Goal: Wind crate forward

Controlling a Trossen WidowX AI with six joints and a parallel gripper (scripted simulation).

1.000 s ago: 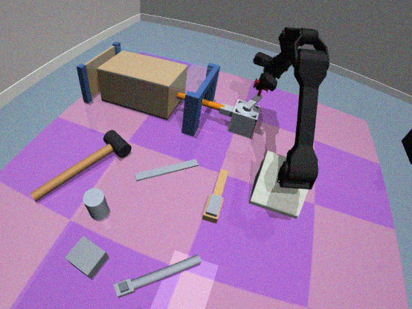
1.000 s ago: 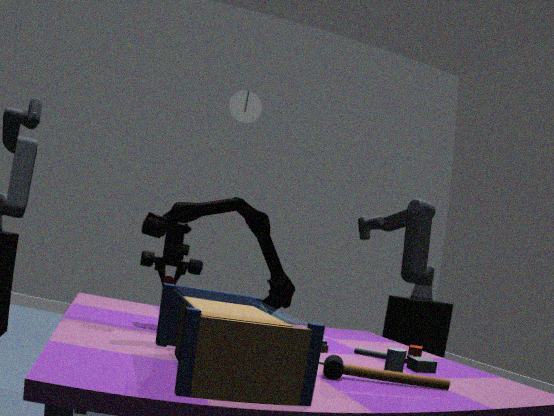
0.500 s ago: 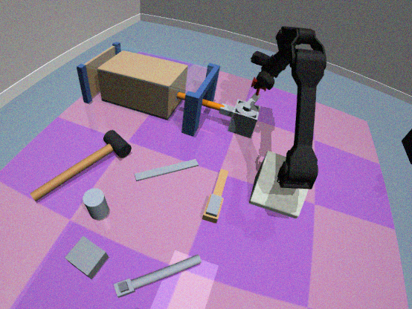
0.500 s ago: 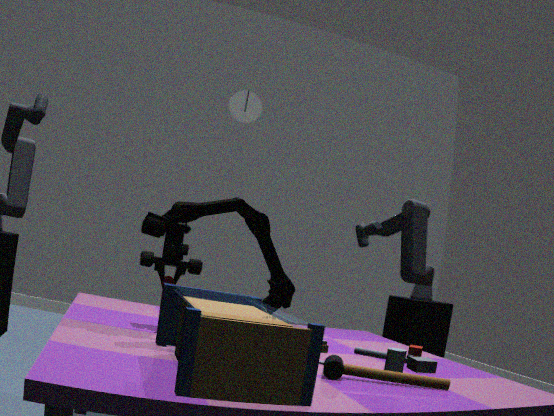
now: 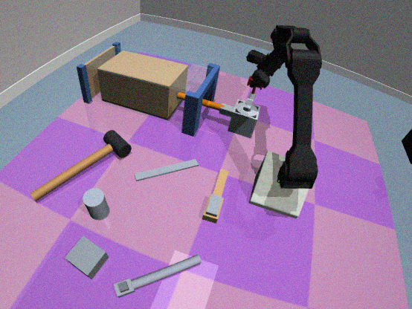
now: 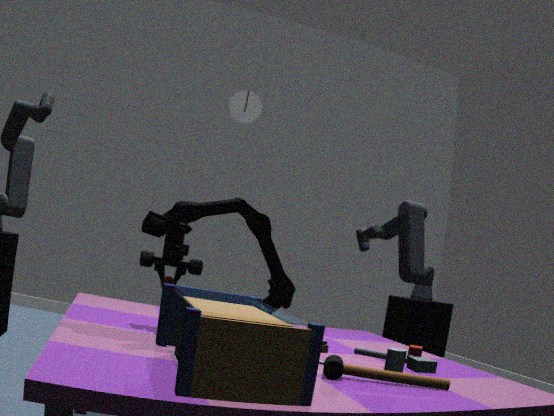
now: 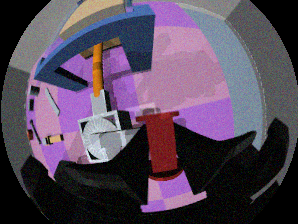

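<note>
My gripper tip is 1 cm past the grey crank handle, 4 cm to the right of it and 3 cm above it. From my gripper tip the other things lie so: grey winch 3 cm behind, 9 cm to the left, 10 cm below; then blue frame 15 cm ahead, 10 cm to the left, 3 cm below; then red knob 1 cm behind.
</note>
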